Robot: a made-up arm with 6 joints. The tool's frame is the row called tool.
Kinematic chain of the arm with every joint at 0, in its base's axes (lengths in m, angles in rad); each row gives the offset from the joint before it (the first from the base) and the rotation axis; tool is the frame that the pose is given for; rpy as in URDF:
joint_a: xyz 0 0 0.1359 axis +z
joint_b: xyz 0 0 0 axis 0.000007 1 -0.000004
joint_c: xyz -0.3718 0 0.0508 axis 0.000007 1 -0.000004
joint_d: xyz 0.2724 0 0.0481 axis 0.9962 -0.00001 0.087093
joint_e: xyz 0 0 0 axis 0.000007 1 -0.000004
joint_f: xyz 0.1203 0 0.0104 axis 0.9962 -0.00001 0.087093
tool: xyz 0 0 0 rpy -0.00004 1.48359 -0.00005
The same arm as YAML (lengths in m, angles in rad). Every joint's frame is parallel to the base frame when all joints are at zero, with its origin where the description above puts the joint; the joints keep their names.
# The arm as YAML. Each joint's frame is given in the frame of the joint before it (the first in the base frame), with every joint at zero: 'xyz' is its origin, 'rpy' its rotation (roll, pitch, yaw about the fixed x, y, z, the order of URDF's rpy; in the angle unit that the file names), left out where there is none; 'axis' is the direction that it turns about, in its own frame. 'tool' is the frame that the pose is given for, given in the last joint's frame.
units:
  length: m
  angle: rad
joints:
  - name: joint_a
    type: revolute
    origin:
      xyz: [0.0, 0.0, 0.1359]
    axis: [0.0, 0.0, 1.0]
  - name: joint_b
    type: revolute
    origin:
      xyz: [0.0, 0.0, 0.0]
    axis: [0.0, 1.0, 0.0]
  - name: joint_c
    type: revolute
    origin:
      xyz: [-0.3718, 0.0, 0.0508]
    axis: [0.0, 1.0, 0.0]
  - name: joint_d
    type: revolute
    origin:
      xyz: [0.2724, 0.0, 0.0481]
    axis: [0.9962, 0.0, 0.0871]
  - name: joint_e
    type: revolute
    origin:
      xyz: [0.0, 0.0, 0.0]
    axis: [0.0, 1.0, 0.0]
  - name: joint_f
    type: revolute
    origin:
      xyz: [0.1203, 0.0, 0.0104]
    axis: [0.9962, 0.0, 0.0871]
tool:
  origin:
    xyz: [0.0, 0.0, 0.0]
    rpy: [0.0, 1.4836, -0.0001]

